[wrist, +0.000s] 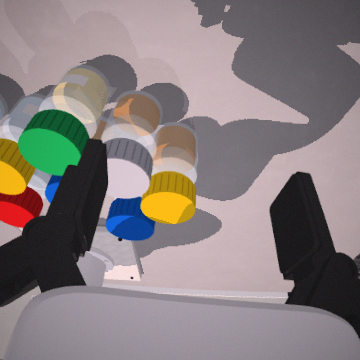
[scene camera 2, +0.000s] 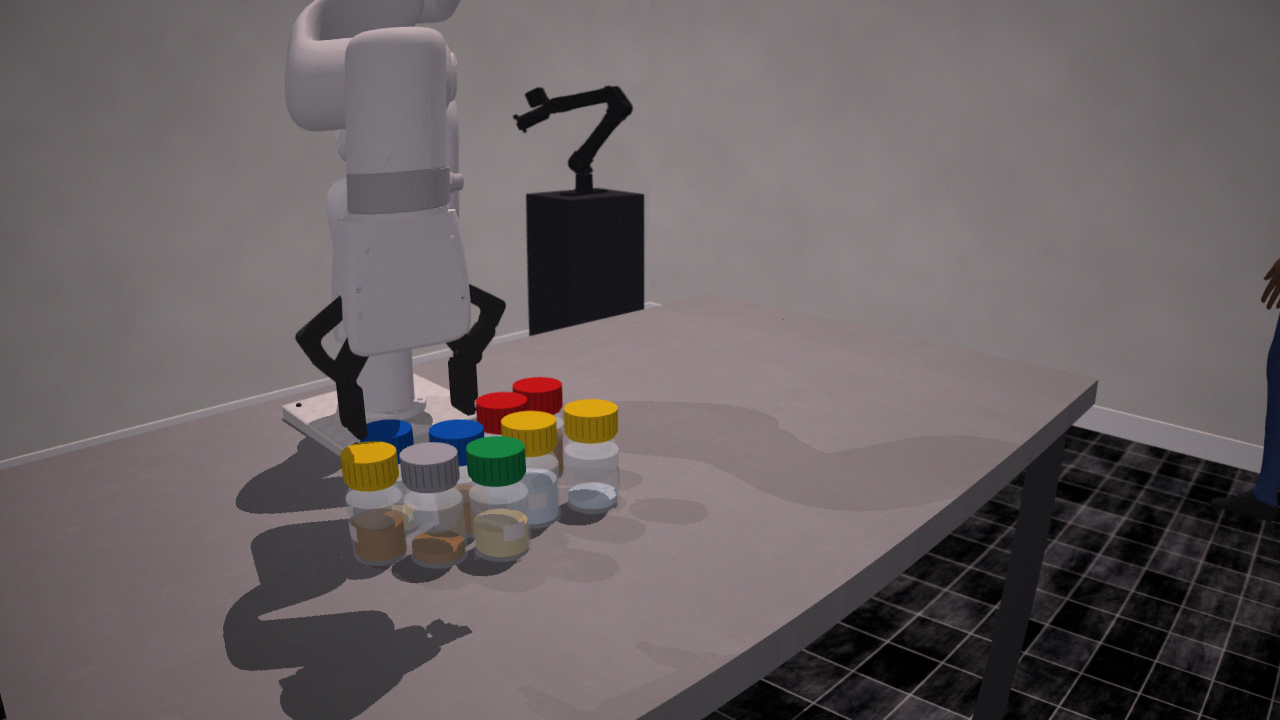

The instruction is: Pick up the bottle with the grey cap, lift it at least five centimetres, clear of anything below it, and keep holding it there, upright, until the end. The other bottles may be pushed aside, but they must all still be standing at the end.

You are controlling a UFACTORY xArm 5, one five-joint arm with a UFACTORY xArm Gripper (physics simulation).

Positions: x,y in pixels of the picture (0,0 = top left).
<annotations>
gripper: wrist; scene camera 2
yellow-capped bottle: wrist 170,198; scene camera 2 376,517
green-capped bottle: wrist; scene camera 2
grey-capped bottle: wrist 131,132; scene camera 2 434,510
same spot on gripper: [wrist: 46,252] = [scene camera 2: 469,348]
same spot on green-capped bottle: [wrist: 69,114] = [scene camera 2: 497,483]
</annotations>
